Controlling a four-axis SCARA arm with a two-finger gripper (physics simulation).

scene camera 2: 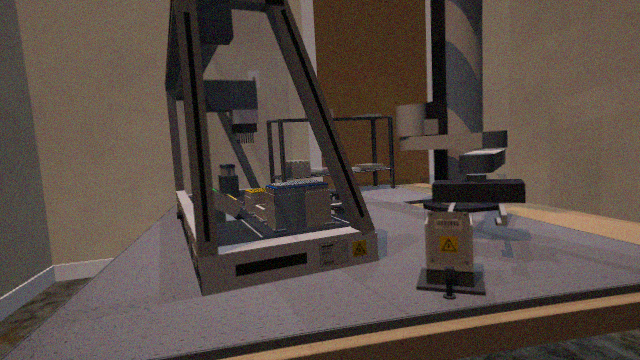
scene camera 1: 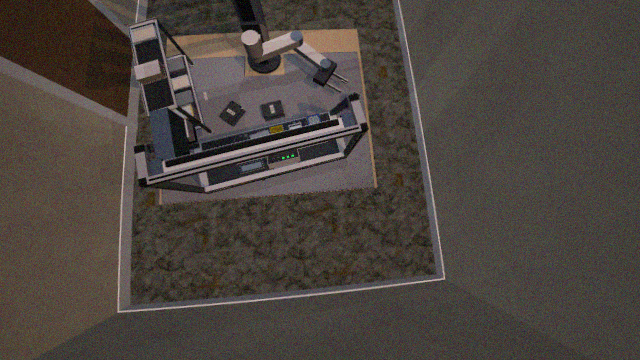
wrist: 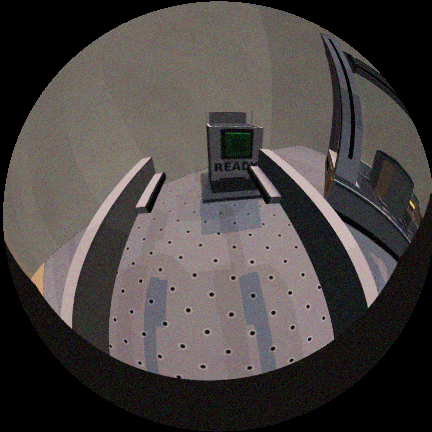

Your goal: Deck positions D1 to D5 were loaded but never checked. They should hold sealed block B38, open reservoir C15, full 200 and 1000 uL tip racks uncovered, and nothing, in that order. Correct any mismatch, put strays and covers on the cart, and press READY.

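Places are measured from the arm's base along level axes (x up, y left, z back), in metres.
Where they show: gripper, fingertip midpoint: (scene camera 2: 475,219) (scene camera 1: 344,86) (wrist: 205,160); arm's base, origin of the base link: (scene camera 2: 460,207).
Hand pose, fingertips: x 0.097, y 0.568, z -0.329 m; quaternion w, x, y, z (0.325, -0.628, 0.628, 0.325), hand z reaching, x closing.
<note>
Things, the pixels of their top centre, and the offset from my fingertips. Level surfaces: height alone.
- READY box, middle of its top: (wrist: 231,108) (scene camera 2: 448,205) dz -0.092, dx +0.044, dy +0.064 m
- pale item, middle of its top: (scene camera 1: 296,132) dz -0.320, dx +0.005, dy -0.353 m
- cart, middle of its top: (scene camera 2: 331,117) (scene camera 1: 150,64) dz +0.014, dx +0.272, dy -1.101 m
- table, its level: dx -0.084 m
My gripper (scene camera 1: 344,86) (scene camera 2: 476,211) (wrist: 205,160) is shut to its narrow stance with nothing between its spaced fingers, above the table. The READY box (scene camera 2: 449,240) (wrist: 235,172) stands beyond the fingertips, upright on a dark base; its green button (wrist: 238,145) faces the wrist camera. On the deck are a yellow-topped tip rack (scene camera 1: 276,129) (scene camera 2: 255,191) and a blue-topped rack (scene camera 1: 313,119) (scene camera 2: 297,185), with a pale item (scene camera 1: 295,125) between them in scene camera 1. Labels and other deck positions are partly hidden by the gantry. The cart (scene camera 1: 157,95) (scene camera 2: 391,150) holds several pale items.
The gantry frame (scene camera 1: 250,145) (scene camera 2: 321,110) (wrist: 345,100) rises over the deck, to the right in the wrist view. Two dark square pads (scene camera 1: 232,113) (scene camera 1: 272,109) lie on the table (scene camera 1: 300,177) (scene camera 2: 310,300) (wrist: 220,270) between arm base and deck.
</note>
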